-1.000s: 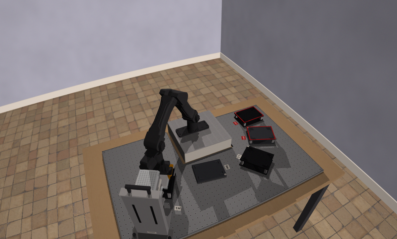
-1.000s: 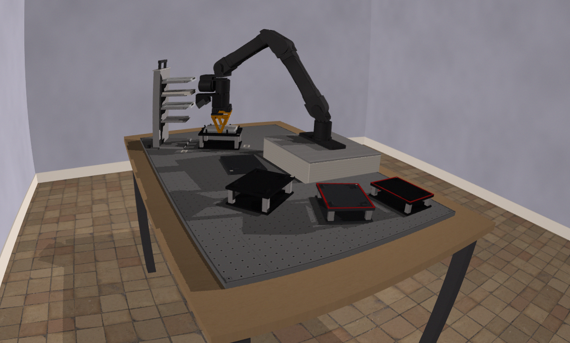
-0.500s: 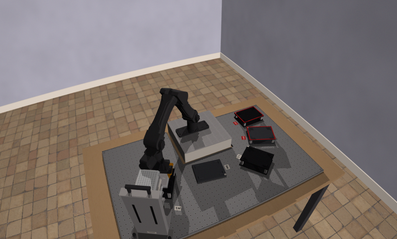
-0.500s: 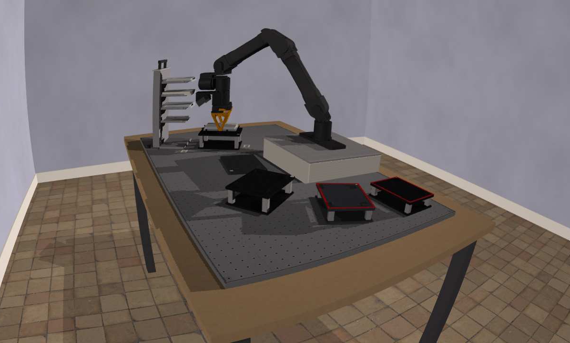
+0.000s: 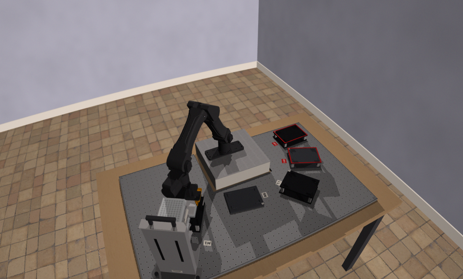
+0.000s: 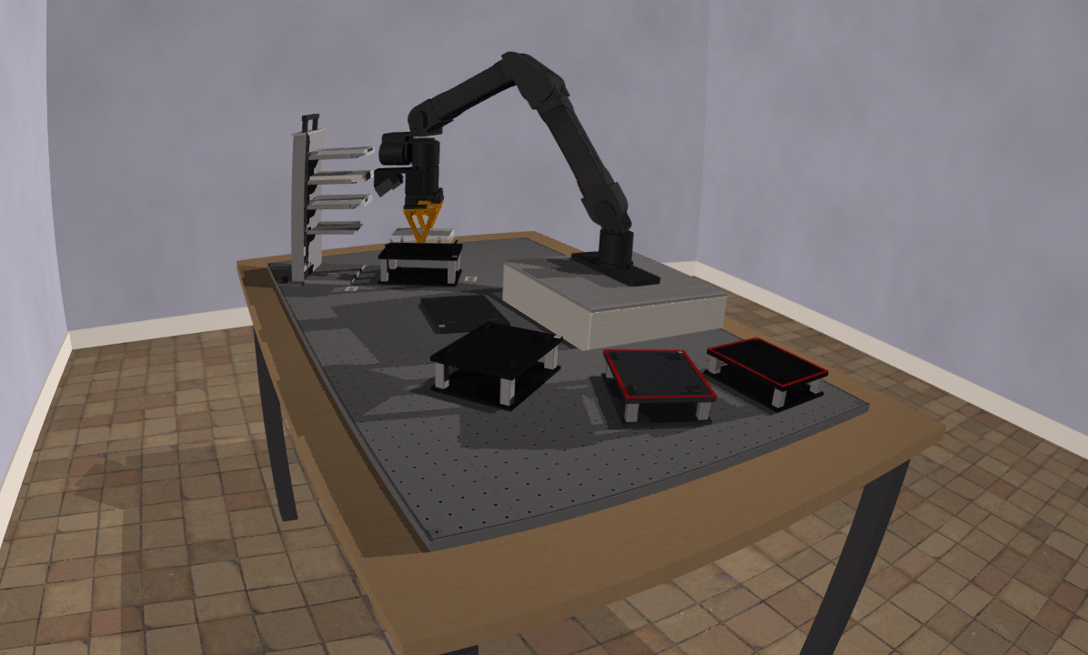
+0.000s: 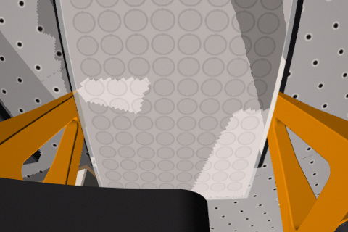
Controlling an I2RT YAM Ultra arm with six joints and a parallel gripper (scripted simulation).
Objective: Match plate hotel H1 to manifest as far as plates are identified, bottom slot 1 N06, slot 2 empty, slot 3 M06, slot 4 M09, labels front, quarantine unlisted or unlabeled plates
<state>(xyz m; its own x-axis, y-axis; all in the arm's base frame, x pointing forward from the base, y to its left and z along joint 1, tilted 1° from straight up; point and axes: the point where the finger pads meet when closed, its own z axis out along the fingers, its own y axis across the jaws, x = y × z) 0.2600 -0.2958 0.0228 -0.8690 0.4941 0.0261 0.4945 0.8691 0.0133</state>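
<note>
The black regrip nest RG lies 4 cm below my hand. From my hand the other things lie so: flat recovery nest N6: 26 cm to the left, 9 cm below, 3 cm ahead; H1 deck label: 16 cm ahead, 9 cm below, 2 cm to the left; plate hotel H1: 23 cm ahead, 13 cm to the right, 7 cm above.
</note>
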